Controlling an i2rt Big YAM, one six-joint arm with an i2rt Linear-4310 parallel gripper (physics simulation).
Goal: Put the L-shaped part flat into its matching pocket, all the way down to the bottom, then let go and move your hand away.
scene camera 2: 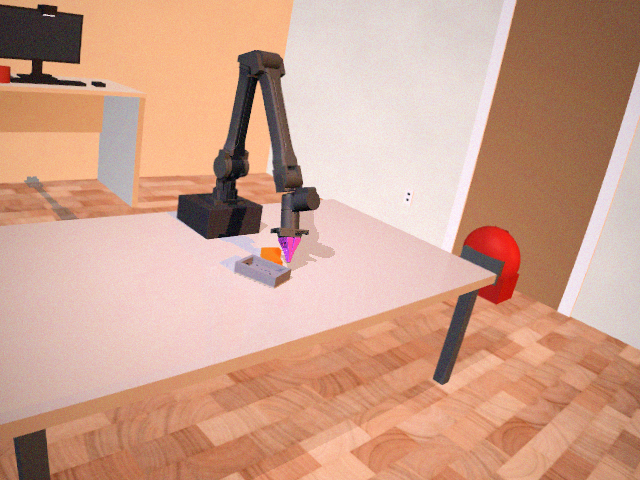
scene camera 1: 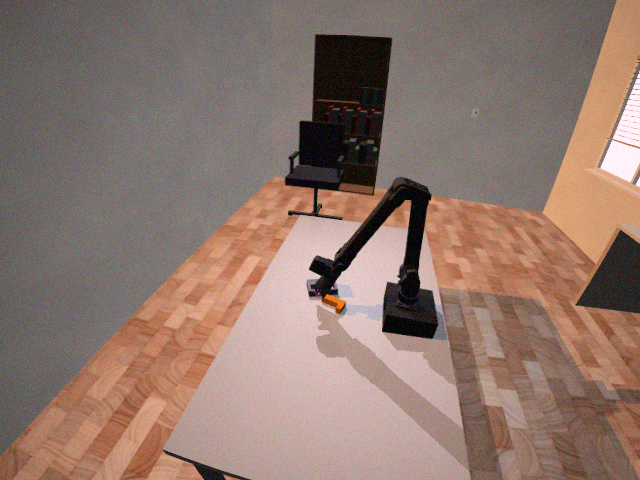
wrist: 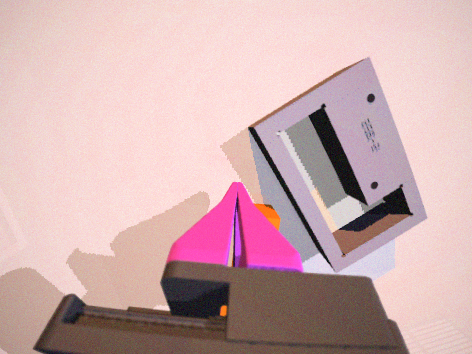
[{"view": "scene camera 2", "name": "my gripper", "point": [288, 262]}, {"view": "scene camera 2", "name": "grey pocket block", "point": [263, 271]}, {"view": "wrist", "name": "my gripper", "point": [236, 188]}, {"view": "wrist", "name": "grey pocket block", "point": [335, 149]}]
